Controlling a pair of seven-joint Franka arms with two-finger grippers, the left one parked.
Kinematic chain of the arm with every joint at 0, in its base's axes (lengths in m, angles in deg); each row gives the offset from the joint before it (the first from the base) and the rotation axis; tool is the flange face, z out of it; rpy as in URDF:
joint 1: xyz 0 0 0.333 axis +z
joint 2: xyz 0 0 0 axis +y
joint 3: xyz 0 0 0.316 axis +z
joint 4: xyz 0.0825 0 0 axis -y
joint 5: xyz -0.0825 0 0.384 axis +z
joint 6: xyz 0 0 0 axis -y
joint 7: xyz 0.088 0 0 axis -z
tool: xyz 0 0 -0.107 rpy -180 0 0
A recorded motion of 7 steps. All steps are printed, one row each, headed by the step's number.
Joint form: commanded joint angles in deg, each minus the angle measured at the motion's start. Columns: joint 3, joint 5, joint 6, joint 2, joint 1, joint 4, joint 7.
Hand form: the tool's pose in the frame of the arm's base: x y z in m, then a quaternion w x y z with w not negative. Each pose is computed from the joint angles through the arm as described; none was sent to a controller.
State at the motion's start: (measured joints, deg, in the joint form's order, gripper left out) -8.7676 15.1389 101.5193 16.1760 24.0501 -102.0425 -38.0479
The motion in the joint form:
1: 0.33 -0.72 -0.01 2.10 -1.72 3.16 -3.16
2: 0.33 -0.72 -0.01 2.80 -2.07 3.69 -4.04
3: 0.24 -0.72 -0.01 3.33 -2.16 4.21 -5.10
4: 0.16 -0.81 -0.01 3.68 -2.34 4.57 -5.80
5: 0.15 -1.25 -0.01 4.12 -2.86 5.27 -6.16
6: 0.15 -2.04 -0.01 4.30 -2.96 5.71 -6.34
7: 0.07 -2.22 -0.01 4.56 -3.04 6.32 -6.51
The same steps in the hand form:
1: 0.5887 0.1750 0.3819 0.12402 -0.89280 -0.41973 0.10657
2: 0.5923 0.1723 0.3785 0.12459 -0.89078 -0.42378 0.10681
3: 0.5952 0.1713 0.3768 0.12484 -0.88751 -0.43077 0.10569
4: 0.5975 0.1691 0.3757 0.12433 -0.88582 -0.43459 0.10487
5: 0.6021 0.1640 0.3762 0.12059 -0.88630 -0.43513 0.10292
6: 0.6042 0.1623 0.3774 0.11389 -0.88559 -0.43849 0.10242
7: 0.6071 0.1613 0.3793 0.11148 -0.88559 -0.43973 0.09971

